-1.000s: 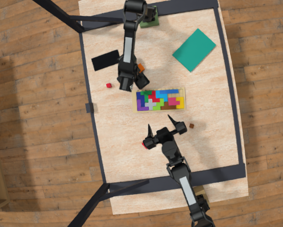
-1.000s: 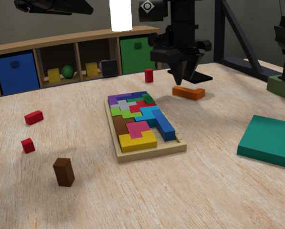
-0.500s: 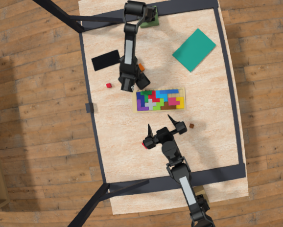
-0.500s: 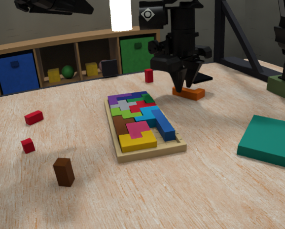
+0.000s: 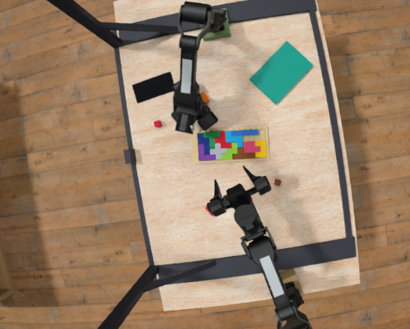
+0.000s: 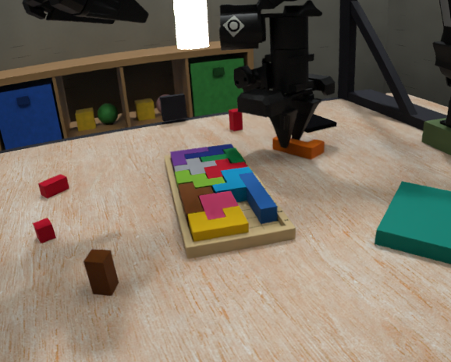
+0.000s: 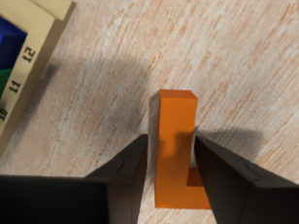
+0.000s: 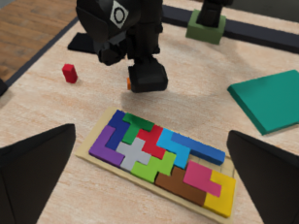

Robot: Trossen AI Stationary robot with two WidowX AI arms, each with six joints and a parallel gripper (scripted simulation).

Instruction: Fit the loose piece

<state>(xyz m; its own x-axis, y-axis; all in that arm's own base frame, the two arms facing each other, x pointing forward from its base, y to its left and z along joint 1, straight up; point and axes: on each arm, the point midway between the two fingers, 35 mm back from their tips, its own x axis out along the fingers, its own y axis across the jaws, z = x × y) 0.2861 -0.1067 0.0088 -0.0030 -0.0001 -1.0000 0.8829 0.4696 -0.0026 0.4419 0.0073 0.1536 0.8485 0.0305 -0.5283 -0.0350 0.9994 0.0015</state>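
Right now my left hand is 15 cm short of the magenta piece, 19 cm to the left of it and 3 cm above it. From my left hand the other things lie so: yellow piece (17 cm ahead, 20 cm to the right, 3 cm below); black mat (14 cm behind, 11 cm to the left, 4 cm below); orange L-shaped piece (1 cm to the left, 4 cm below).
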